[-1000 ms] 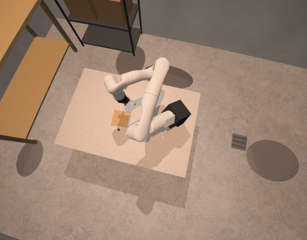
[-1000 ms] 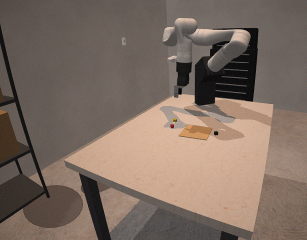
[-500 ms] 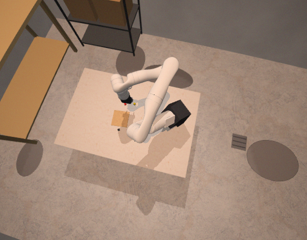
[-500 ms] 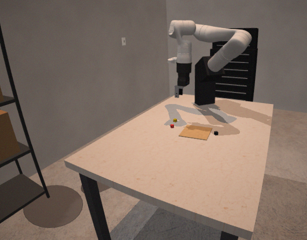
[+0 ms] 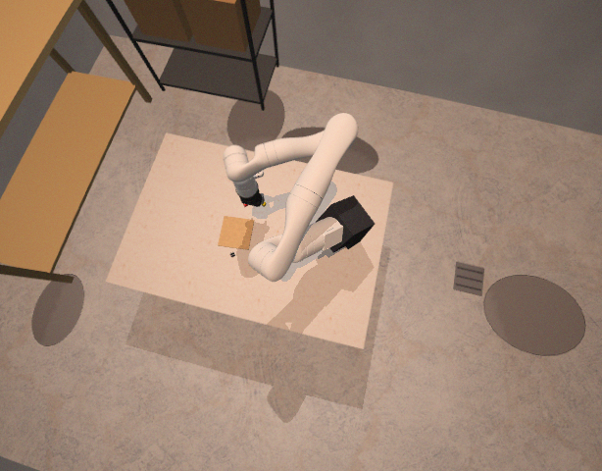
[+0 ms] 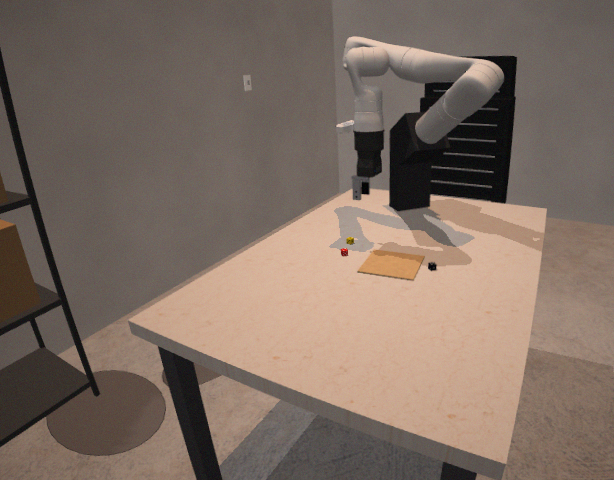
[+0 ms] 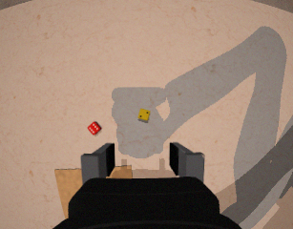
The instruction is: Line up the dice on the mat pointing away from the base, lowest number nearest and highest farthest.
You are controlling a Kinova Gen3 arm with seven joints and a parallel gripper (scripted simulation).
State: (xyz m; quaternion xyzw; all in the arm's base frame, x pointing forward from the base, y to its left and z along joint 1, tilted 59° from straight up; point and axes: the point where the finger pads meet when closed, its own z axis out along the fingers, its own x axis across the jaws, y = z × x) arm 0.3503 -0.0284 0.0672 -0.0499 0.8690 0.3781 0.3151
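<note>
The yellow die is 15 cm below my hand, 4 cm to the right of it and 1 cm ahead of it. The rest, counted from my hand: tan mat: 16 cm below, 14 cm to the left, 3 cm ahead; then black die: 23 cm to the left, 15 cm below, 2 cm behind; then red die: 15 cm below, 8 cm ahead, 1 cm to the left.
</note>
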